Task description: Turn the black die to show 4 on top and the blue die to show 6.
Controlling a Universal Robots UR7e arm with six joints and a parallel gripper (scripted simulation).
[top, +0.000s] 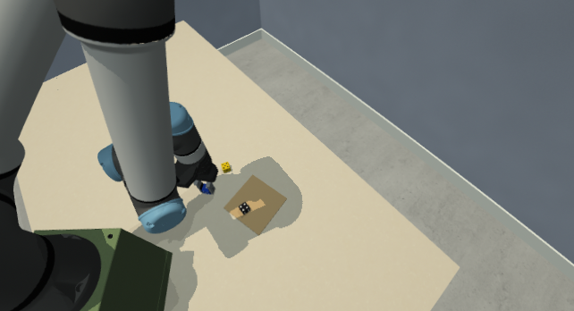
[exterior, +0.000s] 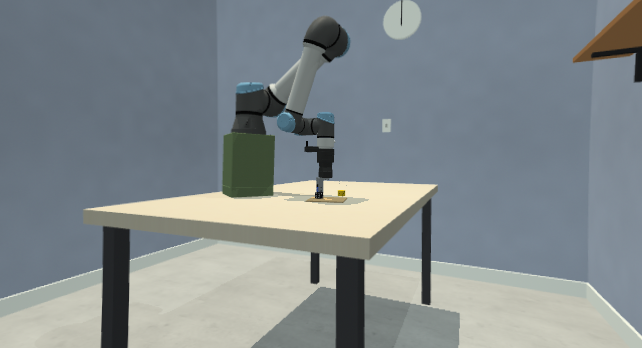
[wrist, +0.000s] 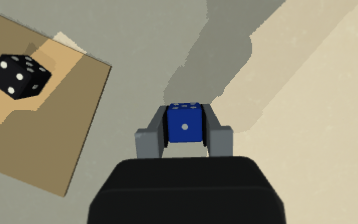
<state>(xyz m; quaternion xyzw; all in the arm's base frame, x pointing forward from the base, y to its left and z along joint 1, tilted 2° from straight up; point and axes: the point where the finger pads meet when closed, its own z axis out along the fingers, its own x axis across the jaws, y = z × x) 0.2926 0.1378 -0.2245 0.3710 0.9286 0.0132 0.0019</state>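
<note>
Now: hand 8 cm short of the yellow die, 4 cm to the right of it and 2 cm above it. From my hand the other things lie so: tan mat: 12 cm to the right, 10 cm ahead, 3 cm below; blue die: 1 cm below; black die: 12 cm to the right, 7 cm ahead, 1 cm below.
</note>
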